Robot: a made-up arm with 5 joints.
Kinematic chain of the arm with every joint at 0, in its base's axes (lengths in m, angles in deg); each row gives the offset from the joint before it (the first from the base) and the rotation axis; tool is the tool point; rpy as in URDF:
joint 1: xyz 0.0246 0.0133 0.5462 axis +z
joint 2: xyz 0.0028 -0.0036 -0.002 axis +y
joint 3: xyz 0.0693 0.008 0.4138 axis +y
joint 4: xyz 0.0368 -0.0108 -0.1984 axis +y
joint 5: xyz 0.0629 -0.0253 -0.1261 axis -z
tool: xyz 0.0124 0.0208 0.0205 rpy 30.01 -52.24 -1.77
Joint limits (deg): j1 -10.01..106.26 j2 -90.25..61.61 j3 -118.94..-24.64 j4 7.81..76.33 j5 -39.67..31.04
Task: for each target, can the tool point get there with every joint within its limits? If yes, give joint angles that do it. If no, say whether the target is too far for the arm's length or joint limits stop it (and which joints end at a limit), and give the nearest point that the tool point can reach.
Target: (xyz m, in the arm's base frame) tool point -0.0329 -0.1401 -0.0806
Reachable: no: joint limits stop it (at a limit: joint 1, joint 2, joint 3, joint 5) | nearest point 0.2590 -0.0487 0.3828 | short by 0.555 m
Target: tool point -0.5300 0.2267 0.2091
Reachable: no: joint limits stop it (at a limit: joint 1, joint 2) | nearest point -0.0722 0.3730 0.3544 | short by 0.502 m
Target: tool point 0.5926 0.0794 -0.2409
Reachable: no: too far | nearest point 0.4834 0.0667 0.3488 | short by 0.600 m
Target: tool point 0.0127 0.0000 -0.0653
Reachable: no: joint limits stop it (at a limit: joint 1, joint 2, joint 3, joint 5) | nearest point 0.2607 -0.0490 0.3817 | short by 0.514 m
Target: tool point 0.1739 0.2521 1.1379
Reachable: yes | joints 59.51 -8.80 -104.25 22.86 -32.19
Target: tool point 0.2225 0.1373 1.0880
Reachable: yes | joints 34.56 -18.71 -93.05 46.94 -3.83
